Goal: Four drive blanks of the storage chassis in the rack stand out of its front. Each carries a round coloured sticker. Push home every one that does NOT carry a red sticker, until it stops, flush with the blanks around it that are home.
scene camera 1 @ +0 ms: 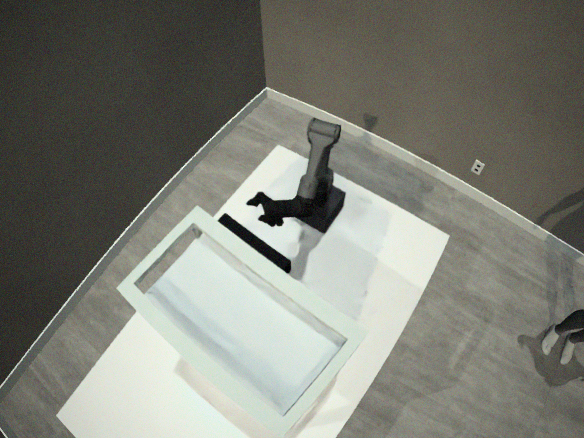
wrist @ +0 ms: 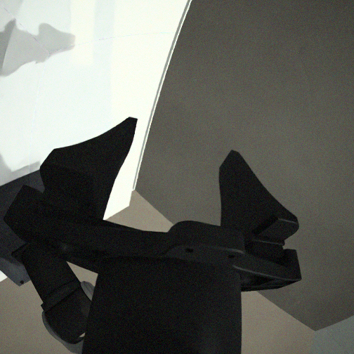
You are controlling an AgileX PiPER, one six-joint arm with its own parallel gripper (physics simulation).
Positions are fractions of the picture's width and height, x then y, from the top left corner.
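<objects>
Scene camera 1 is where the view includes the rack: a rack shows in scene camera 1 (0.39, 0.70). In the wrist view the rack is out of frame.
</objects>
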